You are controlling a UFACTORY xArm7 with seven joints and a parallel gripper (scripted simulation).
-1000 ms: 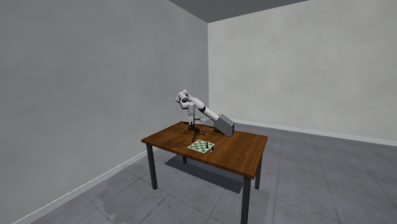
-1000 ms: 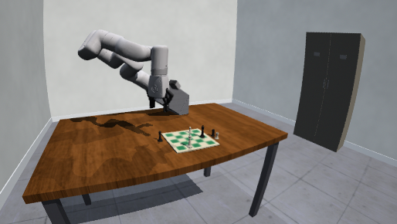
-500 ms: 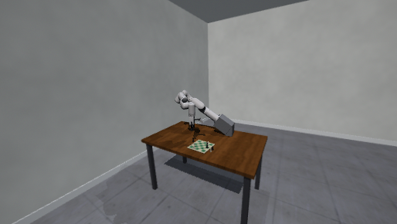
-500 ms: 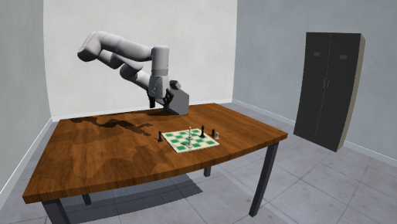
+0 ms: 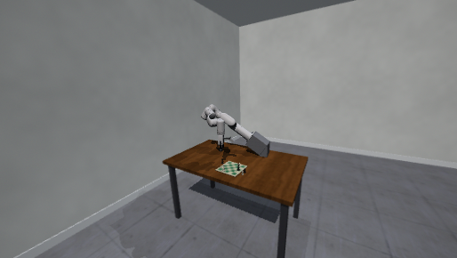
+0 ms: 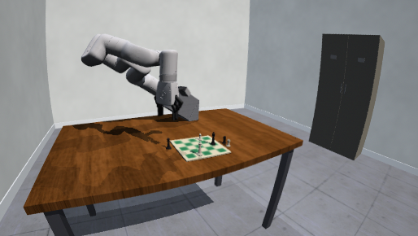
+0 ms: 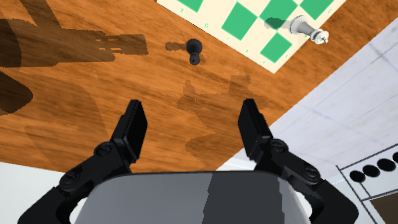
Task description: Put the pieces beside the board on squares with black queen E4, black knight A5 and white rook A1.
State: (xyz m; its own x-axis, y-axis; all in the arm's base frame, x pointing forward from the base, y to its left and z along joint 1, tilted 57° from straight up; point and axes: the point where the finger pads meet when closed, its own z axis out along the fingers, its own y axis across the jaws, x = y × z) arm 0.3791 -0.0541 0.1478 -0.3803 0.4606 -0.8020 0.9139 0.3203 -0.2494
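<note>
Now: the short black piece 13 cm below my hand. The rest, counted from my hand: cream board (15 cm below, 14 cm to the left, 5 cm ahead); black knight (27 cm to the left, 14 cm below, 7 cm ahead); black queen (21 cm to the left, 12 cm below, 6 cm ahead).
</note>
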